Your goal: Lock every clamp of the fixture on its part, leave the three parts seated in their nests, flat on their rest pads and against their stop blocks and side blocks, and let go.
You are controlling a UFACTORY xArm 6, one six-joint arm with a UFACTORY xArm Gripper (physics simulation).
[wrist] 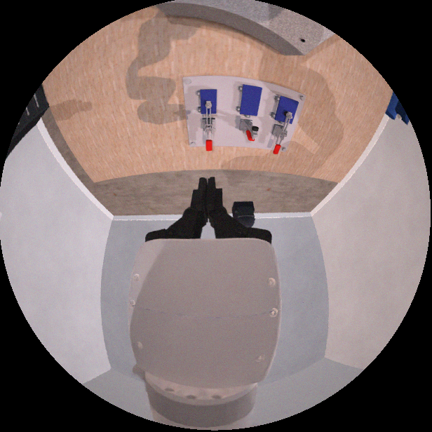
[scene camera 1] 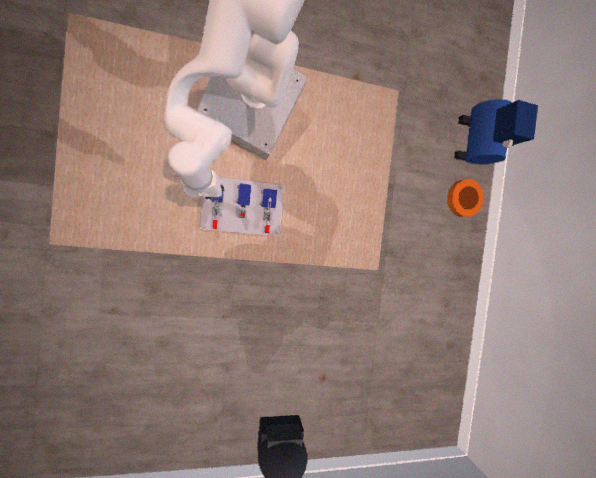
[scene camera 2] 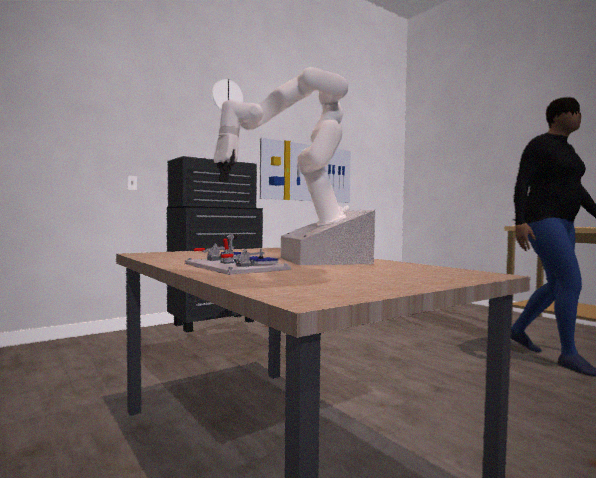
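Pixels of known places: gripper, fingertip midpoint: [scene camera 1: 209,194] [scene camera 2: 223,181]; arm's base, origin of the base link: [scene camera 2: 331,221].
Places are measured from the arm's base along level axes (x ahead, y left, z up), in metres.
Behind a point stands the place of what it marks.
Note:
The fixture plate [scene camera 1: 255,226] @(y 0.127, x 0.508, z -0.148 m) [scene camera 2: 272,269] @(y 0.222, x 0.368, z -0.157 m) [wrist: 227,139] lies on the table. It bears three blue parts: left [scene camera 1: 220,198] @(y -0.045, x 0.429, z -0.122 m) [wrist: 212,95], middle [scene camera 1: 244,194] @(y 0.047, x 0.384, z -0.132 m) [wrist: 251,100] and right [scene camera 1: 265,194] @(y 0.134, x 0.360, z -0.127 m) [wrist: 286,104]. The left clamp [scene camera 1: 216,210] @(y -0.043, x 0.482, z -0.099 m) [wrist: 208,124] and right clamp [scene camera 1: 267,215] @(y 0.163, x 0.449, z -0.100 m) [wrist: 280,131] have arms down over their parts, red handles pointing outward. The middle clamp [scene camera 1: 242,210] @(y 0.056, x 0.458, z -0.050 m) [wrist: 246,125] has its arm raised off its part. Exact seating is too small to tell. My gripper [scene camera 1: 221,190] [scene camera 2: 224,178] @(y -0.055, x 0.445, z 0.143 m) [wrist: 208,186] is shut, empty, high above the fixture's left side.
The arm's grey pedestal [scene camera 1: 240,116] @(y -0.039, x 0.101, z -0.041 m) [scene camera 2: 327,247] @(y 0.129, x 0.100, z -0.097 m) [wrist: 270,25] stands behind the fixture on the wooden table [scene camera 1: 125,210] @(y -0.403, x 0.574, z -0.163 m) [scene camera 2: 400,285] @(y 0.612, x 0.177, z -0.163 m) [wrist: 100,145]. A dark tool chest [scene camera 2: 212,190] stands beyond the table. A person [scene camera 2: 555,175] is at the right of scene camera 2.

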